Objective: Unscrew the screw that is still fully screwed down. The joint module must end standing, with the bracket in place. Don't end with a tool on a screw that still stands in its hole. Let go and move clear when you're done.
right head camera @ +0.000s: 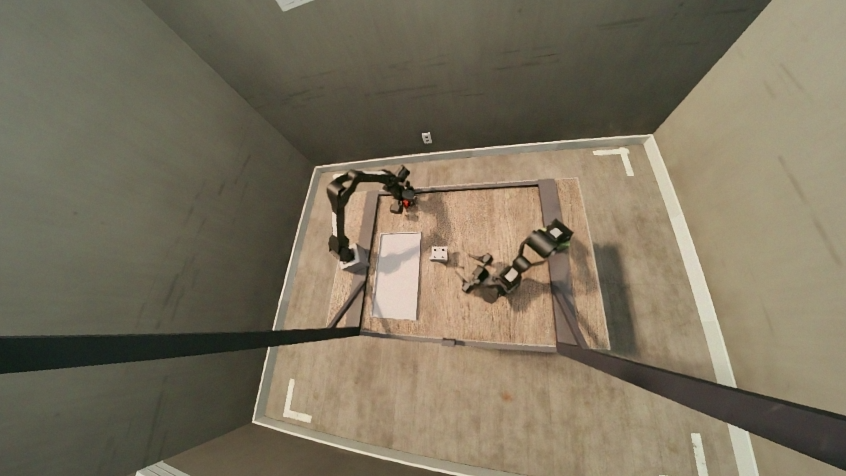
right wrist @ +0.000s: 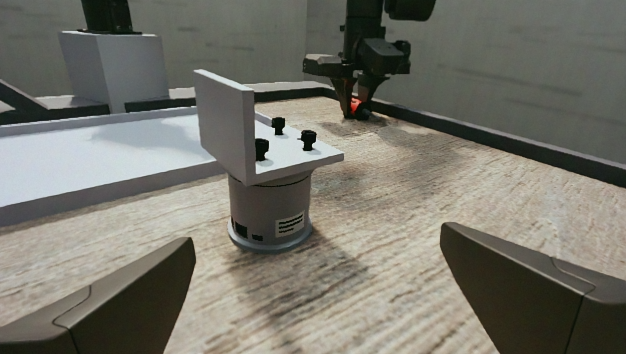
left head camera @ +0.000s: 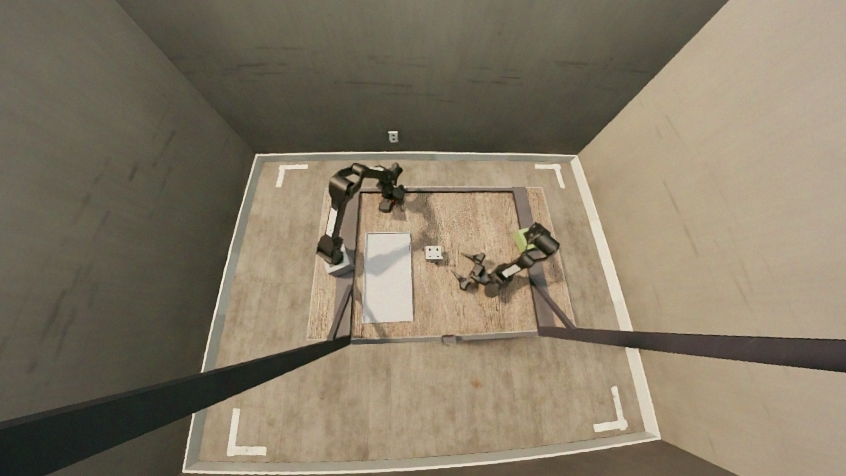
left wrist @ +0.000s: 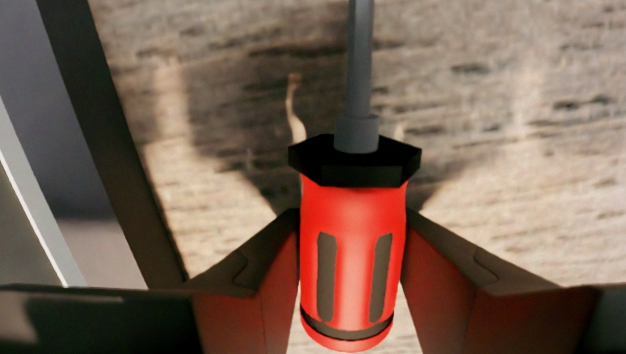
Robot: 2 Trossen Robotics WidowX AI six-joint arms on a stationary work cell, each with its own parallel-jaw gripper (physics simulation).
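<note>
The joint module stands upright on the wooden table. The pale L-shaped bracket is on its top, with one plate upright. In the right wrist view three black screws show with their heads raised above the flat plate; a fourth is not visible there. A red screwdriver lies near the back left corner. My left gripper is shut on its handle, low over the table. My right gripper is open and empty, facing the module from the right.
A white tray lies left of the module. A dark frame rail runs along the back, close behind the left gripper. A green block is at the right arm's base.
</note>
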